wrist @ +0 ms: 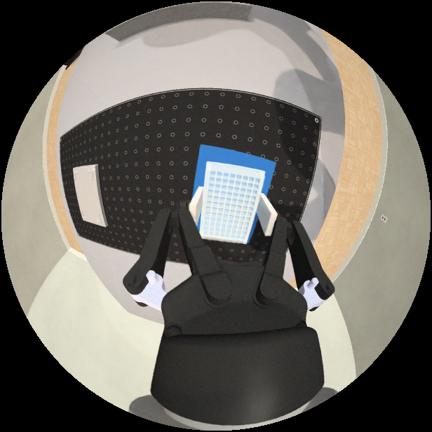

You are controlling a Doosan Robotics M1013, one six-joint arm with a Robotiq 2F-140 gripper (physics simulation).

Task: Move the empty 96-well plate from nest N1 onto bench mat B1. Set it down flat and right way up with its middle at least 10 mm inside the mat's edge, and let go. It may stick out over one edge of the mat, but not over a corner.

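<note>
The white 96-well plate [233, 202] is between the fingertip pads of my gripper [230, 198], which is shut on it by its two long sides. The plate looks level, wells up. The blue bench mat [237, 156] shows beyond the plate's far end and as strips along its sides; the plate hides the rest. From this view I cannot tell how high the plate is above the mat. The pale nest [89, 195] stands at the left with no plate on it.
The black breadboard [150, 145] with its grid of holes lies under the mat and the nest. A grey bench surface [200, 65] surrounds it. A long grey block [185, 17] lies at the far edge. Wooden flooring [357, 140] shows at the right.
</note>
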